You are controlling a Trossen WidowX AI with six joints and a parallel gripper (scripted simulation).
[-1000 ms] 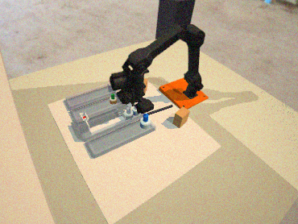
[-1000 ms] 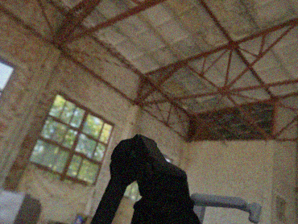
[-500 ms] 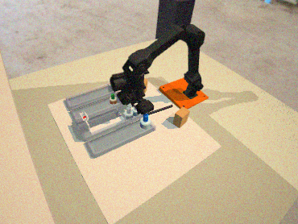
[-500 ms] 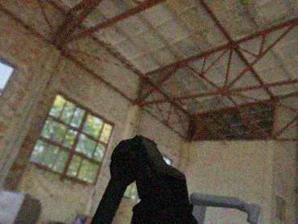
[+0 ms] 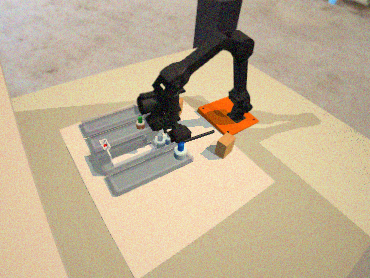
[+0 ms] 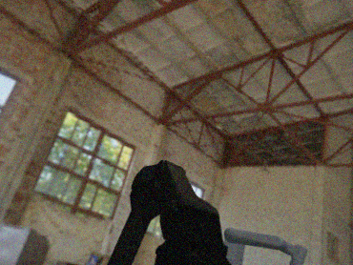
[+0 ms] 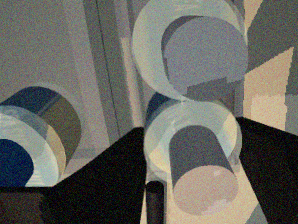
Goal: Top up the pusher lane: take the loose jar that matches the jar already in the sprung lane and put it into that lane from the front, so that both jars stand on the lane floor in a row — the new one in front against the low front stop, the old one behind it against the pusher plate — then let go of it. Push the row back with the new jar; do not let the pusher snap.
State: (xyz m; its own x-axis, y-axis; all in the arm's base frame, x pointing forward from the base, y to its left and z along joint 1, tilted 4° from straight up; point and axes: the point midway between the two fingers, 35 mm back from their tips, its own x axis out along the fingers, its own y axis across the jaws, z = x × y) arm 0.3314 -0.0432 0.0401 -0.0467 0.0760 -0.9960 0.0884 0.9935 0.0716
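My gripper tip is 12 cm past the thin black strip, 4 cm to the right of it and 2 cm above it. The rest, counted from my gripper tip: sprung lane 14 cm ahead, 4 cm to the right, 1 cm below.
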